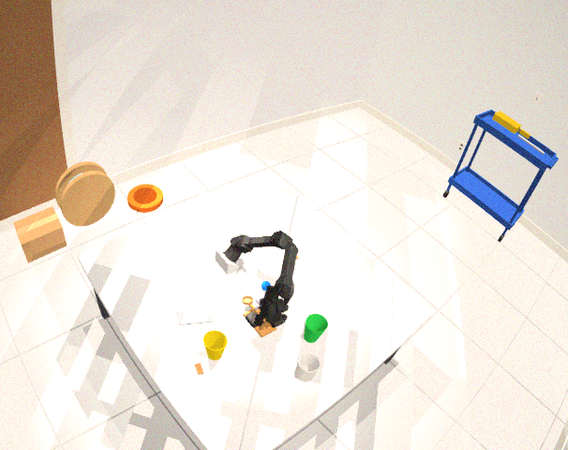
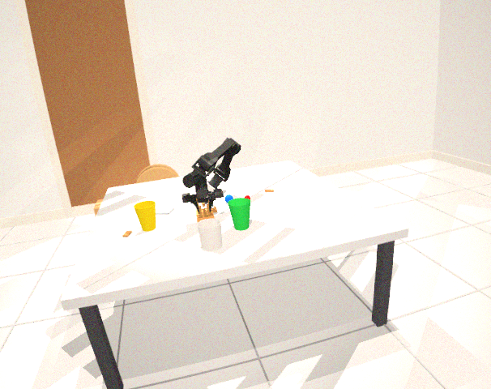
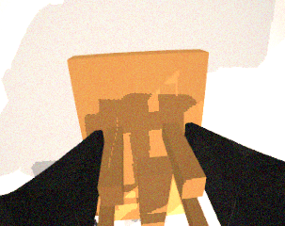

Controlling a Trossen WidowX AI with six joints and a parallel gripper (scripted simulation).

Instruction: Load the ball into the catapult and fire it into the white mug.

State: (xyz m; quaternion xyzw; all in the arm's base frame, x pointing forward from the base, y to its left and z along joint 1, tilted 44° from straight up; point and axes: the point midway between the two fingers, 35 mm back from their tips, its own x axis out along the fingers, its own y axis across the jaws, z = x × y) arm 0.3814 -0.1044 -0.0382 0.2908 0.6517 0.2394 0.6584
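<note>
My gripper tip is now 240 mm to the right of the red ball, 140 mm past it and 20 mm above it. Round my gripper tip: green cup: 160 mm ahead, 130 mm to the left; blue ball: 160 mm behind, 150 mm to the left, 10 mm below; wooden catapult: 70 mm behind, 20 mm to the left, 20 mm above.
</note>
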